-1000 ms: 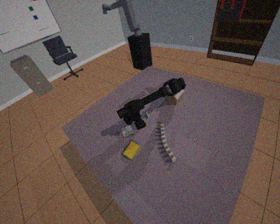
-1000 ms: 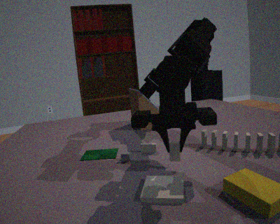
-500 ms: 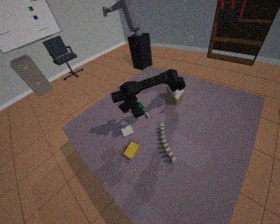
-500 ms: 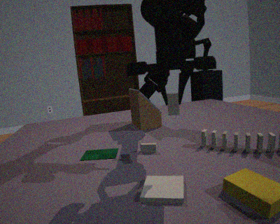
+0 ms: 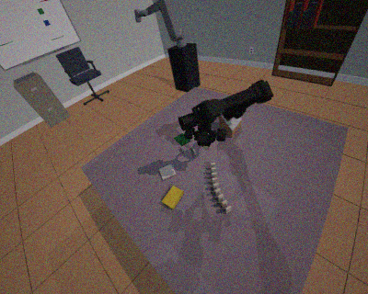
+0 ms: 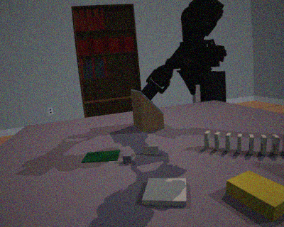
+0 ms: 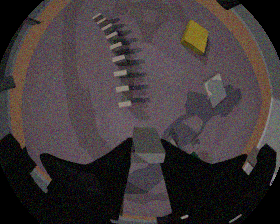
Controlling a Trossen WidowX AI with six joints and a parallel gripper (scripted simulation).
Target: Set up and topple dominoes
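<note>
The flat green tile lies 28 cm to the right of my gripper tip, 17 cm below it and 8 cm behind it. The rest, counted from my gripper tip: flat white tile 17 cm to the right, 17 cm ahead, 16 cm below; then yellow block 26 cm ahead, 15 cm below, 2 cm to the right; then small grey piece 21 cm to the right, 16 cm below, 1 cm behind.
</note>
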